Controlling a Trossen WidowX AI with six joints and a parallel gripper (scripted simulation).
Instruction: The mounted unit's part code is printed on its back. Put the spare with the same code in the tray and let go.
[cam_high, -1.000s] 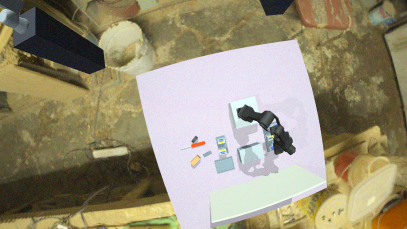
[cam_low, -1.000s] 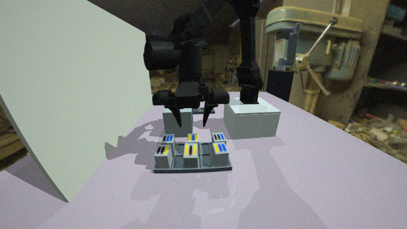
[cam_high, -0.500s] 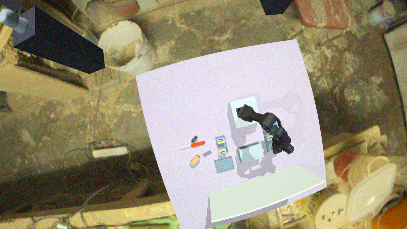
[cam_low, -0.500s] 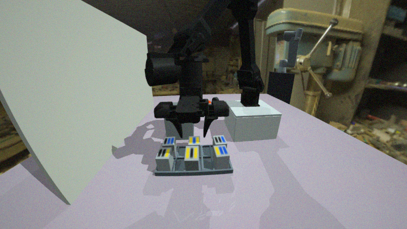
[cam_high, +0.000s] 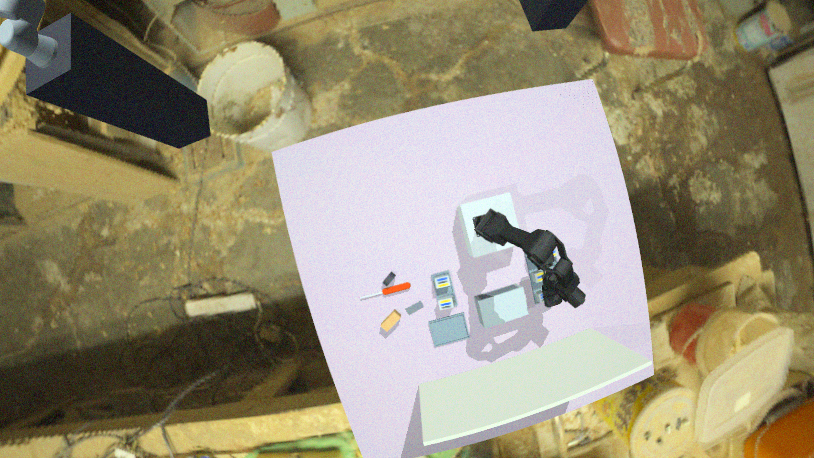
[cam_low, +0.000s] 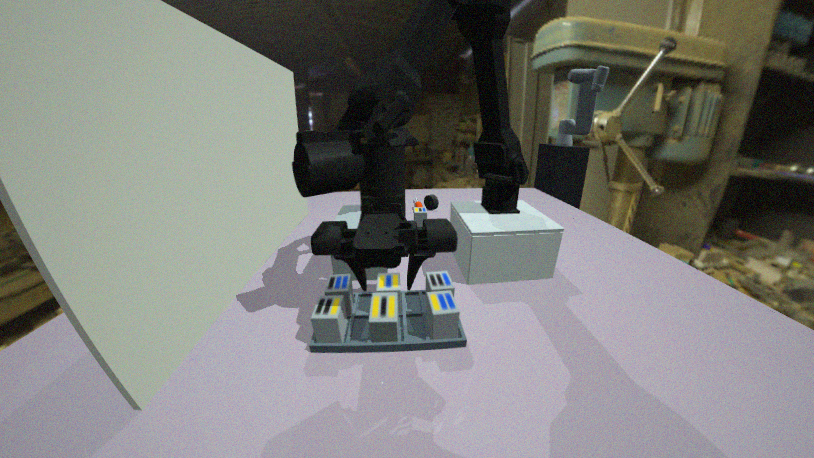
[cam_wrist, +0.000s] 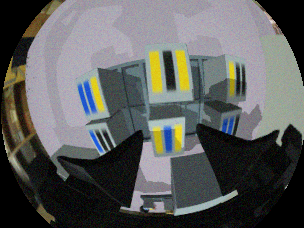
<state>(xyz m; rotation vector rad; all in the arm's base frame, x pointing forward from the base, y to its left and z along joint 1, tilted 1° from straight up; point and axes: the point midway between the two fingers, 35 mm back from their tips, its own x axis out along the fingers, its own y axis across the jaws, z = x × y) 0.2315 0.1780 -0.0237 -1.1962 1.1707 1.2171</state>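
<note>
My gripper tip is 100 mm short of the tray, 360 mm to the left of it and 40 mm above it. The rest, counted from my gripper tip: brown block: 10 mm ahead, 550 mm to the right, 20 mm below; pale wall: 290 mm ahead, 170 mm to the right, 180 mm above; mounted unit: 50 mm ahead, 160 mm to the right, 10 mm above.
</note>
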